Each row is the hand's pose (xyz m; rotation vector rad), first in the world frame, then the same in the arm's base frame.
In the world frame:
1: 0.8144 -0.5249 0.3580 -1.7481 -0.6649 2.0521
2: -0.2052 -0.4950 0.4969 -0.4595 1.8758 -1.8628
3: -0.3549 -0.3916 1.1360 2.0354 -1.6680 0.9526
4: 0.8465 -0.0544 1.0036 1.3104 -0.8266 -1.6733
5: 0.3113 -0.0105 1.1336 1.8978 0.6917 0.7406
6: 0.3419 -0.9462 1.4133 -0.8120 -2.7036 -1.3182
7: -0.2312 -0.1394 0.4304 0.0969 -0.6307 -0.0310
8: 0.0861 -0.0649 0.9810 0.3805 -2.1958 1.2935
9: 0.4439 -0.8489 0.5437 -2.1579 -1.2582 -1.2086
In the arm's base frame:
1: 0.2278 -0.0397 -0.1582 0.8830 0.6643 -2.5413
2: -0.3765 -0.4952 0.5397 -1.6648 1.2104 -1.6601
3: -0.3727 -0.1589 1.1128 2.3315 -0.3520 0.8005
4: 0.0693 0.6323 0.2449 0.6974 -0.2857 -1.0385
5: -0.2536 0.4425 0.6511 1.3802 1.8075 0.4809
6: 0.5396 0.0168 1.0309 -0.0326 -2.4616 -0.3047
7: -0.6759 -0.3193 0.4352 -0.1004 -0.0487 0.8054
8: -0.3908 0.2023 0.6718 1.2903 -1.3048 1.7613
9: 0.2949 -0.3442 0.2654 -1.7423 -1.9386 -0.0659

